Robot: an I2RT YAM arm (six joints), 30 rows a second.
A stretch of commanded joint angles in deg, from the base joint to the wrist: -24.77, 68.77, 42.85, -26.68, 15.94, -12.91; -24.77, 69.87, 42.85, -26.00, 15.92, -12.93; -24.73, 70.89, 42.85, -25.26, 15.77, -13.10; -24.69, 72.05, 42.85, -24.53, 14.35, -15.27; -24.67, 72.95, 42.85, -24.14, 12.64, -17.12; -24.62, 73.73, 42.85, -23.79, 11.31, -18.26; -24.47, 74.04, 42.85, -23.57, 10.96, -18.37; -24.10, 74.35, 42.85, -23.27, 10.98, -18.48; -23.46, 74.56, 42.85, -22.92, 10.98, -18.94; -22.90, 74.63, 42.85, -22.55, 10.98, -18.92; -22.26, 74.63, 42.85, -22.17, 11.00, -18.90; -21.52, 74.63, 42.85, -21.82, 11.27, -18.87; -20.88, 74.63, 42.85, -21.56, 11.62, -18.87; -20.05, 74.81, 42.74, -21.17, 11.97, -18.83; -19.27, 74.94, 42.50, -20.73, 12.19, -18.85; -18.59, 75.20, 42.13, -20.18, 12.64, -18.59; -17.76, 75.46, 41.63, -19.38, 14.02, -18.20; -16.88, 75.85, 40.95, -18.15, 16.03, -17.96; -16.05, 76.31, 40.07, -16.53, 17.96, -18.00
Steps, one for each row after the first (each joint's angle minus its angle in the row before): 0.00, 1.10, 0.00, 0.68, -0.02, -0.02; 0.04, 1.02, 0.00, 0.74, -0.15, -0.17; 0.04, 1.16, 0.00, 0.73, -1.42, -2.17; 0.02, 0.90, 0.00, 0.39, -1.71, -1.85; 0.05, 0.78, 0.00, 0.35, -1.33, -1.14; 0.15, 0.31, 0.00, 0.22, -0.35, -0.11; 0.37, 0.31, 0.00, 0.30, 0.02, -0.11; 0.64, 0.21, 0.00, 0.35, 0.00, -0.46; 0.56, 0.07, 0.00, 0.37, 0.00, 0.02; 0.64, 0.00, 0.00, 0.38, 0.02, 0.02; 0.74, 0.00, 0.00, 0.35, 0.27, 0.03; 0.64, 0.00, 0.00, 0.26, 0.35, 0.00; 0.83, 0.18, -0.11, 0.39, 0.35, 0.04; 0.78, 0.13, -0.24, 0.44, 0.22, -0.02; 0.68, 0.26, -0.37, 0.55, 0.45, 0.26; 0.83, 0.26, -0.50, 0.80, 1.38, 0.39; 0.88, 0.39, -0.68, 1.23, 2.01, 0.24; 0.83, 0.46, -0.88, 1.62, 1.93, -0.04
